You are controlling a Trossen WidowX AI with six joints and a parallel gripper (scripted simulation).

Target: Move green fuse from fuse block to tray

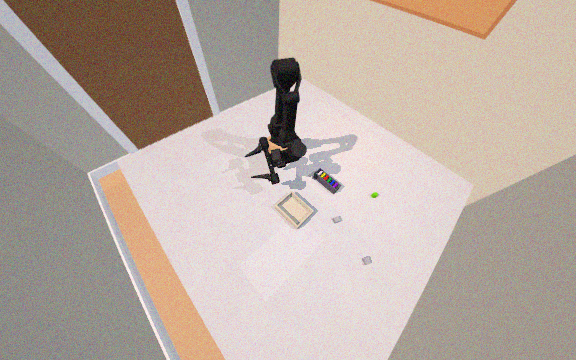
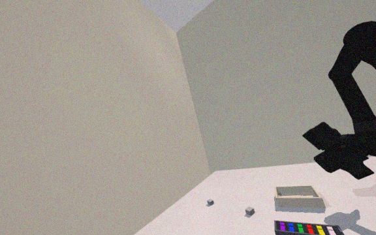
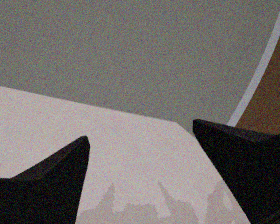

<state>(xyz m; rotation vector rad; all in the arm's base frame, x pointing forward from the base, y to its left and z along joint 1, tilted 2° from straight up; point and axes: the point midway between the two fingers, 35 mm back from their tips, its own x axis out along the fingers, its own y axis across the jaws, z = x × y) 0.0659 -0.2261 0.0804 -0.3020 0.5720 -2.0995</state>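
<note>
The green fuse lies 270 mm ahead of my gripper tip, 230 mm to the left of it and 130 mm below it. Round my gripper tip: tray 220 mm ahead, 20 mm to the left, 150 mm below.
</note>
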